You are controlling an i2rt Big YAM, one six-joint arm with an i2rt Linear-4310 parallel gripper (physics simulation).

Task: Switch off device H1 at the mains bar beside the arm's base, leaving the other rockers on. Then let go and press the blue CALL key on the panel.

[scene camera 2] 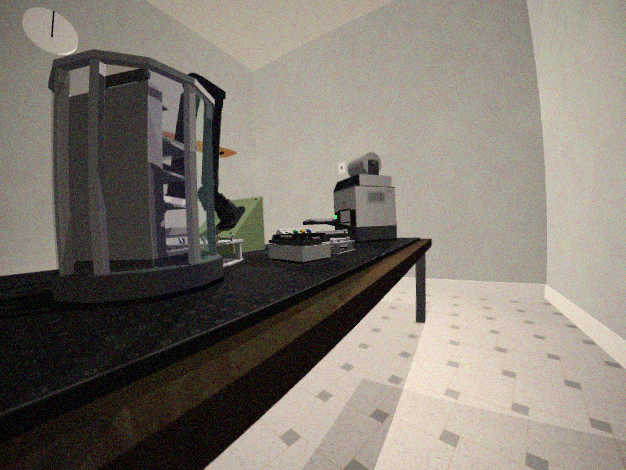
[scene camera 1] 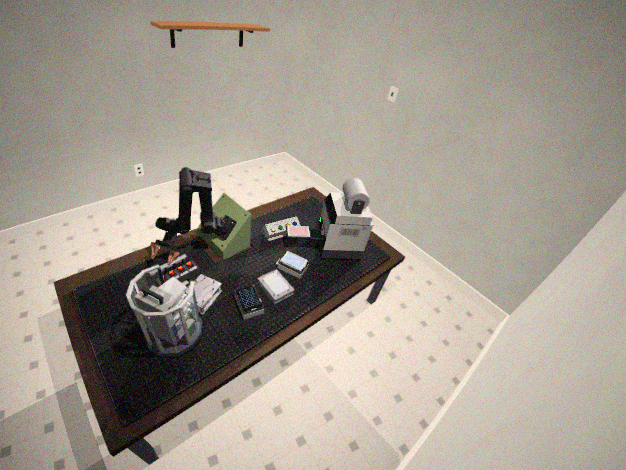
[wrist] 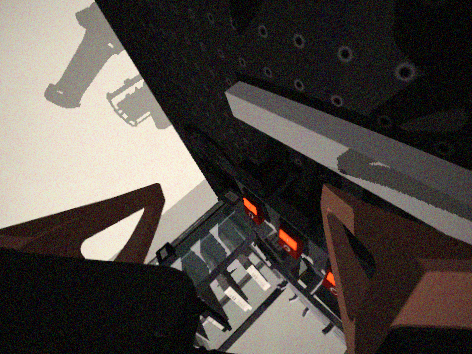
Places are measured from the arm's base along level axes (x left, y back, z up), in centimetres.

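Pixels of known places: gripper, between the fingertips: (scene camera 1: 160, 261) (wrist: 237, 192); arm's base, origin of its link: (scene camera 2: 232, 219) (scene camera 1: 226, 228).
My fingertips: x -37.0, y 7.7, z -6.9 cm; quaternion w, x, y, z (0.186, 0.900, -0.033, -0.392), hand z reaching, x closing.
Ahead of a thing's pixels: the offset from my fingertips to its middle. "pt": to the spot under its first point.
My gripper (scene camera 1: 164, 251) (wrist: 237, 192) is open and empty, its copper fingers just above and behind the mains bar. On the mains bar, three rockers show lit orange in the wrist view: a leftmost one @[pt dx -4.1, dy -8.4, dz -1.6 cm] (wrist: 251, 209), a middle one @[pt dx +0.9, dy -8.5, dz -1.6 cm] (wrist: 289, 241) and one @[pt dx +5.1, dy -9.2, dz -1.5 cm] (wrist: 331, 281) partly covered by the right finger. Their labels are not readable, so H1 cannot be read there. In scene camera 1 several orange rockers @[pt dx +5.7, dy -10.1, dz -1.3 cm] (scene camera 1: 181, 268) show in a row. The panel @[dx +69.8, dy -20.5, dz -2.3 cm] (scene camera 1: 273, 234) lies farther along the table, with its blue CALL key @[dx +76.3, dy -25.0, dz -0.1 cm] (scene camera 1: 294, 223) (scene camera 2: 307, 231) at one end; nothing touches it.
A clear-walled, many-sided hood @[dx -16.0, dy -35.2, dz +10.3 cm] (scene camera 1: 175, 312) (scene camera 2: 136, 59) stands close beside the mains bar. A grey beam (wrist: 350, 145) crosses the wrist view. The green wedge (scene camera 1: 237, 232) (scene camera 2: 255, 222) stands between bar and panel. A pink-topped plate @[dx +67.7, dy -34.9, dz +5.2 cm] (scene camera 1: 298, 231) and white machine @[dx +86.5, dy -53.2, dz +16.3 cm] (scene camera 1: 346, 237) (scene camera 2: 374, 207) stand near the panel.
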